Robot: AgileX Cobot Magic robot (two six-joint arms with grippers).
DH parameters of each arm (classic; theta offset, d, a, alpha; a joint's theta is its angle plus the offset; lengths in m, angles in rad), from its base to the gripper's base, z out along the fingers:
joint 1: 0 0.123 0 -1.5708
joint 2: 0.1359 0 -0.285 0
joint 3: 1.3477 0 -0.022 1.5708
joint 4: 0 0.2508 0 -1.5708
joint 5: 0 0 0.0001 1.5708
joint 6: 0 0.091 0 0
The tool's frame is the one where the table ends.
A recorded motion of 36 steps. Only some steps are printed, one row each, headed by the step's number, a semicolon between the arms.
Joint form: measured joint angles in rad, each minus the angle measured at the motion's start. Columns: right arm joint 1, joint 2, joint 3, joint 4, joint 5, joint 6; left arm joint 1, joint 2, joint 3, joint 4, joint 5, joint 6.
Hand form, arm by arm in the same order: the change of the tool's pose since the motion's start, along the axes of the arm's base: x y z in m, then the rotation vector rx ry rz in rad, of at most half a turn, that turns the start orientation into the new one. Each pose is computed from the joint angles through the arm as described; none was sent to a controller.
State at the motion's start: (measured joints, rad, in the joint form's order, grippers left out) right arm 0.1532 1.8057 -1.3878 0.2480 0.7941 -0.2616; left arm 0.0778 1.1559 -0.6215 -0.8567 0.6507 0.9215
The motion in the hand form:
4: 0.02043 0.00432 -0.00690 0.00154 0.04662 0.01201; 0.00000 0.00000 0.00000 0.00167 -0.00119 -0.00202
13: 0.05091 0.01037 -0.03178 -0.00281 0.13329 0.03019; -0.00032 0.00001 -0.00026 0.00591 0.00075 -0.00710
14: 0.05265 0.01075 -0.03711 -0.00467 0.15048 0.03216; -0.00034 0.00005 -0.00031 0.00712 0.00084 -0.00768
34: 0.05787 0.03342 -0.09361 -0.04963 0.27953 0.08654; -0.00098 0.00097 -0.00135 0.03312 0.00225 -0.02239
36: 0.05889 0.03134 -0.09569 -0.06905 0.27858 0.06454; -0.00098 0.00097 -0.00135 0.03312 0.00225 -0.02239
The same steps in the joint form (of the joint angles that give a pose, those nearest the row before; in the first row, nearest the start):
4: 0.0000 0.0904 -0.1112 0.0019 0.0681 0.0037; 0.0000 0.0000 0.0000 0.0000 0.0000 0.0029
13: 0.0000 0.2476 -0.2714 0.0027 0.1596 0.0070; 0.0000 0.0000 0.0000 0.0054 0.0031 0.0038
14: 0.0000 0.2639 -0.2790 0.0027 0.1684 0.0070; 0.0000 0.0000 0.0000 0.0068 0.0031 0.0038
34: 0.0514 0.4021 -0.3017 -0.0212 0.1862 0.0139; 0.0000 0.0000 0.0000 0.0342 0.0041 0.0068
36: 0.0514 0.4060 -0.3018 -0.0507 0.1790 0.0448; 0.0000 0.0000 0.0000 0.0342 0.0041 0.0068

